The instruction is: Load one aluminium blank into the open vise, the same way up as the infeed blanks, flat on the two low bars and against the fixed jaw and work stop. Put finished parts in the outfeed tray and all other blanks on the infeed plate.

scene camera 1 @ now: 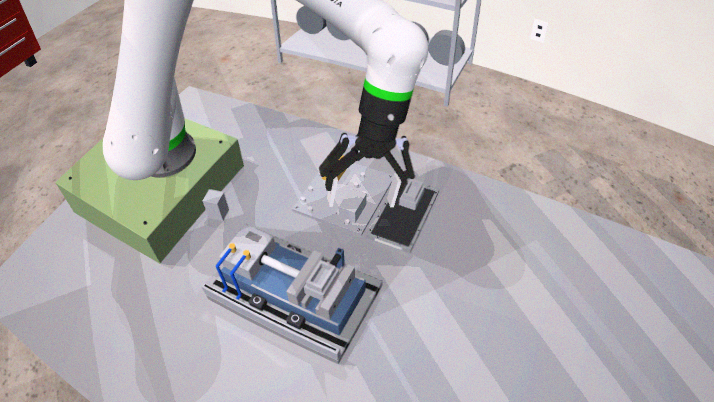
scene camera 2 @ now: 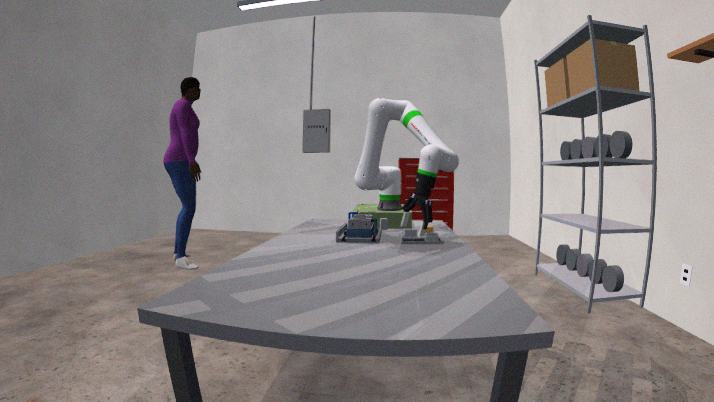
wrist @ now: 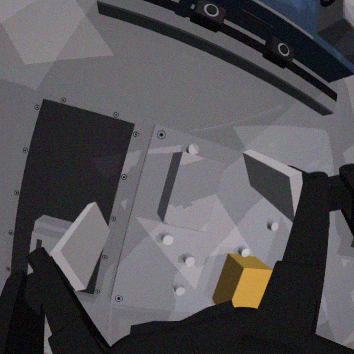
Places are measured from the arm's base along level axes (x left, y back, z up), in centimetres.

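Pixels of known places: gripper, fingertip midpoint: [scene camera 1: 360,202] [scene camera 2: 412,230] [wrist: 172,193]; arm's base, origin of the base link: [scene camera 2: 389,209].
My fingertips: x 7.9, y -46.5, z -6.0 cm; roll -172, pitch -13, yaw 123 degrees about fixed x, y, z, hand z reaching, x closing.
Observation:
Ahead of a thing's pixels: the offset from my fingertips to its middle. "*": to the spot under its first point.
My gripper [scene camera 1: 363,195] [scene camera 2: 415,226] [wrist: 172,193] is open and empty, above the infeed plate {dx +4.2, dy +5.6, dz -3.4 cm} [scene camera 1: 325,216] [wrist: 145,270], one finger toward the outfeed tray [scene camera 1: 400,226] [wrist: 75,160]. A plain grey blank {dx -0.4, dy +1.6, dz -1.2 cm} [scene camera 1: 353,206] [wrist: 195,185] sits on the plate between and below the fingers. In the tray, a grey part {dx +8.0, dy -9.3, dz -1.4 cm} [scene camera 1: 411,194] [wrist: 50,225] with a raised top lies at the far end, partly hidden by a finger in the wrist view. In the vise {dx -24.2, dy +4.6, dz +1.2 cm} [scene camera 1: 282,261] [scene camera 2: 361,232] [wrist: 300,17], a grey part {dx -24.2, dy -2.4, dz +6.0 cm} [scene camera 1: 320,279] with a rectangular recess sits between the jaws.
An orange block {dx +8.8, dy +10.2, dz -1.2 cm} [scene camera 1: 335,174] [scene camera 2: 429,229] [wrist: 250,280] stands at the plate's far side, partly hidden by my gripper. Small pegs {* dx +4.7, dy +1.2, dz -2.2 cm} [wrist: 168,239] stick up from the plate. A grey block {dx -12.2, dy +30.3, dz -0.8 cm} [scene camera 1: 214,204] [scene camera 2: 384,223] stands between the green robot base [scene camera 1: 145,200] and the plate.

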